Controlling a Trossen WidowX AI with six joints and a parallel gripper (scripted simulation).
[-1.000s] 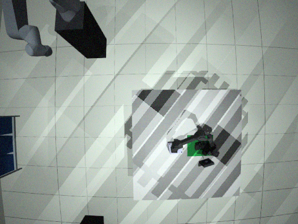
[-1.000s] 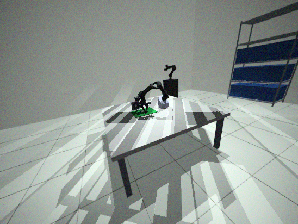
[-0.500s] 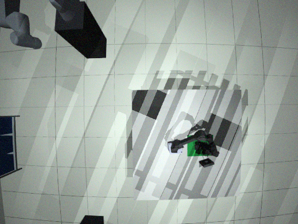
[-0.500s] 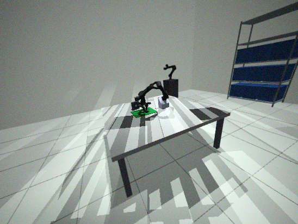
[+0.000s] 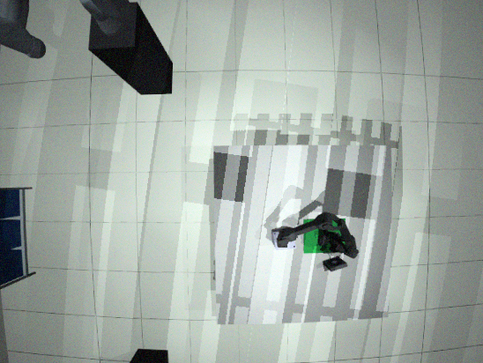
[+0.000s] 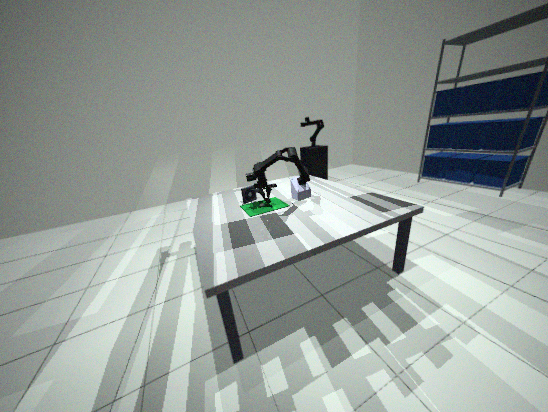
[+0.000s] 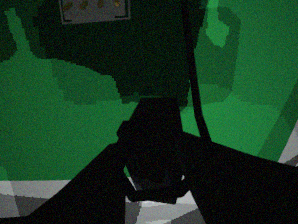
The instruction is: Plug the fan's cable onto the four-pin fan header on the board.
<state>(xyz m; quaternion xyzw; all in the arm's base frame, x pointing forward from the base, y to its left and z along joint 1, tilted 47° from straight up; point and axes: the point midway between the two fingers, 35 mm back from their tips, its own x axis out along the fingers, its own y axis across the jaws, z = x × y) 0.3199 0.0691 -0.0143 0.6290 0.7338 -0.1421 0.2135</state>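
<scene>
Right now my gripper tip is 6 cm above the fan header, 5 cm to the left of it and 2 cm short of it. The rest, counted from my gripper tip: dark plug 1 cm to the left, 1 cm behind; then green board 7 cm below, 4 cm to the right, 1 cm ahead; then black fan 21 cm to the right, 6 cm ahead.
</scene>
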